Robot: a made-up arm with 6 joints.
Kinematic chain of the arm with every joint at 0, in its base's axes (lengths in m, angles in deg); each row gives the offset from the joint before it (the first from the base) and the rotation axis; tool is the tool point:
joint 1: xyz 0 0 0.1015 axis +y
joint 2: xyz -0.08 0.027 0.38 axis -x
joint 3: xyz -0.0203 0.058 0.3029 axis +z
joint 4: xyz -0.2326 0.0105 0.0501 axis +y
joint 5: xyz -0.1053 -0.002 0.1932 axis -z
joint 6: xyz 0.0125 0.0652 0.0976 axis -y
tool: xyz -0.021 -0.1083 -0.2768
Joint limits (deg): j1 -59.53..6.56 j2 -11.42..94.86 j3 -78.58..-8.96 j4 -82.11..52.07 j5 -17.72..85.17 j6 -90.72..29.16
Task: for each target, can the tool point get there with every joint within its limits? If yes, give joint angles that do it. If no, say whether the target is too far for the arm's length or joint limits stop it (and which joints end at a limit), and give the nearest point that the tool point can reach.
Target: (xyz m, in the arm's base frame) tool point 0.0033 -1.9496 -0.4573
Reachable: no: too far | nearest point -0.0123 0.0013 -0.3015 | short by 1.957 m
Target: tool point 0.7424 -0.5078 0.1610
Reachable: no: joint limits stop it (at a limit: joint 1, joint 2, joint 3, joint 4, joint 6) | nearest point 0.2388 0.0656 -0.0761 | short by 0.799 m
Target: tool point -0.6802 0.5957 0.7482
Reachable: yes | joints -20.95 12.89 -55.10 18.78 2.61 -50.89
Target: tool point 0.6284 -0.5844 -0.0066
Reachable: no: joint limits stop it (at a limit: joint 1, joint 2, joint 3, joint 4, joint 6) | nearest point 0.2103 0.0339 -0.1106 | short by 0.754 m
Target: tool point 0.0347 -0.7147 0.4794
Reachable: no: joint limits stop it (at a limit: joint 1, joint 2, joint 3, joint 4, joint 6) | nearest point -0.3299 -0.0447 0.7613 | short by 0.813 m
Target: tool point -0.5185 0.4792 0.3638
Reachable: yes | joints -41.01 -1.75 -59.84 -68.30 44.49 -37.05
